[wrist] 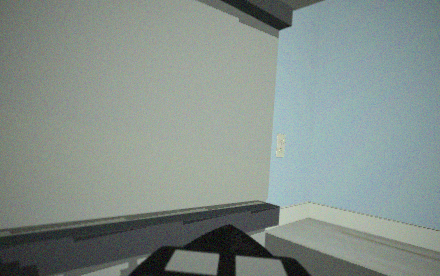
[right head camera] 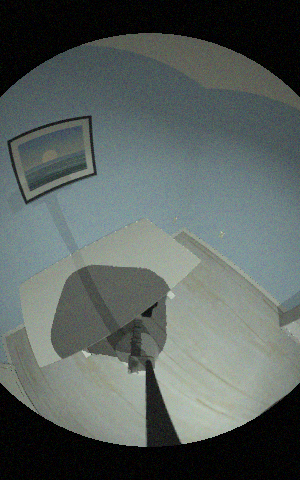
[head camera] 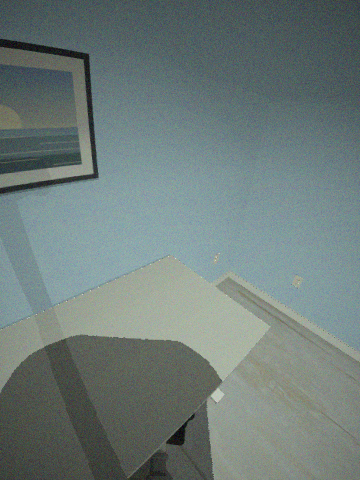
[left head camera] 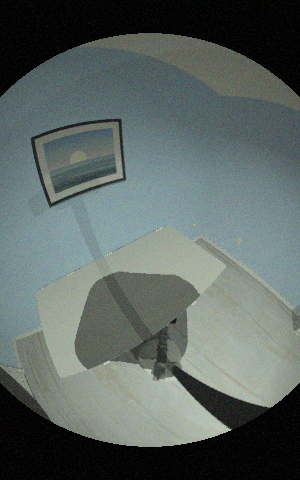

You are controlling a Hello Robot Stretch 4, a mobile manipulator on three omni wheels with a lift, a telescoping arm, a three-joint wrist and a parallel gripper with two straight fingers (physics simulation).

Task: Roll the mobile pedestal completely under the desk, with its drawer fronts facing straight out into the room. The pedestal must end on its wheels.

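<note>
The desk (head camera: 225, 320) (left head camera: 65, 305) (right head camera: 42, 295) stands against the blue wall, its pale top partly in shadow. In the wrist view a broad pale upright face, seemingly the pedestal (wrist: 140, 115), fills the left and middle, with dark horizontal bars above and below. The pedestal is not visible in the head views, where the desk top hides what is beneath; its wheels do not show. My gripper (wrist: 228, 244) is shut and empty, low in front of that face; contact cannot be told. In the head camera view the dark gripper body shows at the desk's front edge, its tips hidden.
A small white piece (head camera: 217, 395) (right head camera: 171, 295) sticks out at the desk's front edge near its right end. Wall outlets (head camera: 297, 281) (wrist: 281, 145) and a white baseboard (wrist: 350, 215) are at the right. A framed picture (head camera: 45, 120) (left head camera: 80, 160) (right head camera: 52, 157) hangs above the desk.
</note>
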